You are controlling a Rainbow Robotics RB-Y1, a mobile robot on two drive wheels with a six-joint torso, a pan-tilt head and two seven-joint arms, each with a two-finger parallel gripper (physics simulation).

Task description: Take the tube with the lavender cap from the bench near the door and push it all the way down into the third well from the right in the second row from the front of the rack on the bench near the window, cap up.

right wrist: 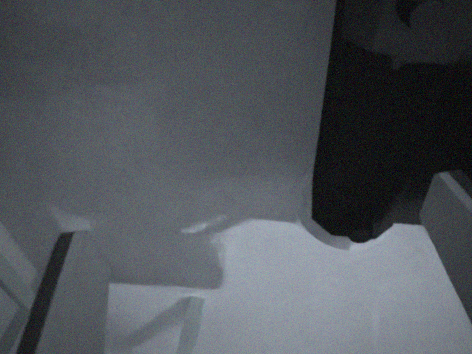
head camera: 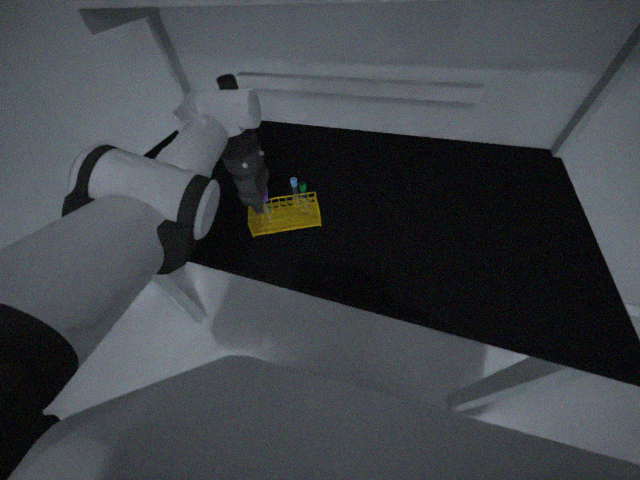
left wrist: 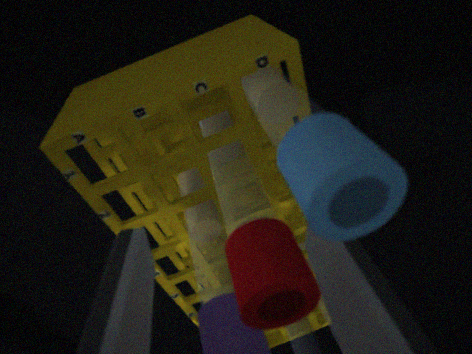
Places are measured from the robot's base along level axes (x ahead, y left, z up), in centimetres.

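Where they show: left gripper, fingertip midpoint: (head camera: 262,203) (left wrist: 229,236); right gripper, fingertip midpoint: (right wrist: 264,222).
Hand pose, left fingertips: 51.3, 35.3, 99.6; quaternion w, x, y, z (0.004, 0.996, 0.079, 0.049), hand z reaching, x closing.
Things, the pixels of their top centre, and the offset from my left fingertips, as dx, dy, dz. "*": a spot on its surface instead. Level surfaces: height alone.
- yellow rack, top centre: (left wrist: 251,265) (head camera: 282,206) +2.2, -4.8, -2.4
- red cap, top centre: (left wrist: 285,307) +0.3, +1.6, +3.9
- light blue cap, surface spot: (head camera: 293,181) * +6.2, -7.4, +3.7
- green cap, surface spot: (head camera: 302,186) * +4.9, -10.4, +3.6
- bench top, surface height: dz -8.1
A yellow rack (head camera: 284,223) (left wrist: 165,75) stands on a black bench top. A tube with a purple, lavender-like cap (head camera: 265,198) (left wrist: 232,327) stands cap up in it; the cap is cut by the lower edge of the left wrist view. My left gripper (head camera: 256,210) (left wrist: 229,236) is partly open and points down at the rack, with nothing held. In the left wrist view its fingers lie on either side of the purple and red caps; their exact height is unclear. My right gripper (right wrist: 264,222) is open and empty, away from the rack. I cannot tell which bench this is.
A red cap (left wrist: 270,275) is beside the purple one, and a blue cap (left wrist: 345,175) stands near the rack's corner marked D. At the rack's other end are a light blue cap (head camera: 293,181) and a green cap (head camera: 302,186). Pale walls stand behind the bench top (head camera: 439,232).
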